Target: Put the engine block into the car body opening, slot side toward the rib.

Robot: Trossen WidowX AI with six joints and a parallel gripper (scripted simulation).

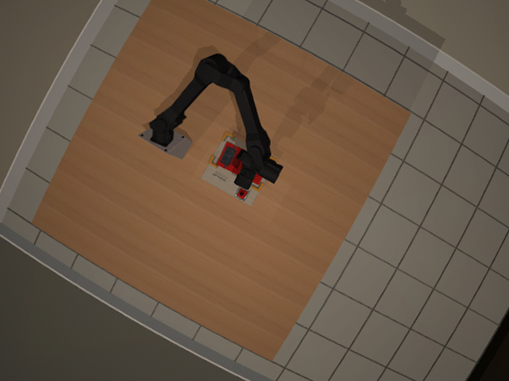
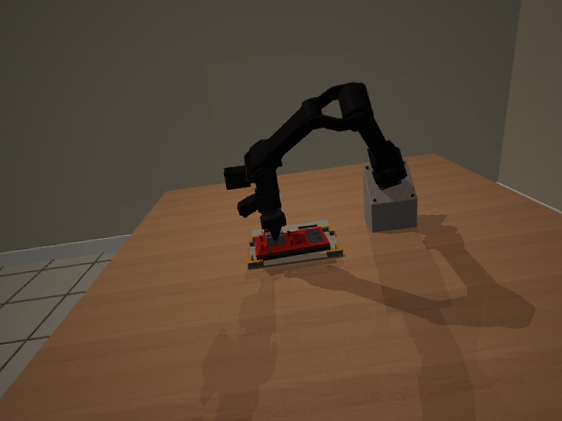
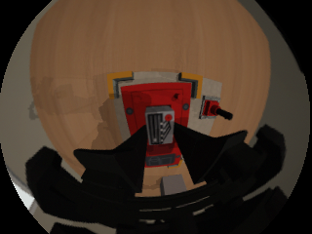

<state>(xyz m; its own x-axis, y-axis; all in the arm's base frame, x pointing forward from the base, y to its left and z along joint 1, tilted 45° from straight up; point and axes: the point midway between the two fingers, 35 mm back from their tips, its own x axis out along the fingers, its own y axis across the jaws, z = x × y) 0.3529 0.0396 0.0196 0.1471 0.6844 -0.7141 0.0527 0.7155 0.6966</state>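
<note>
Now: the engine block 1 cm below my gripper tip.
</note>
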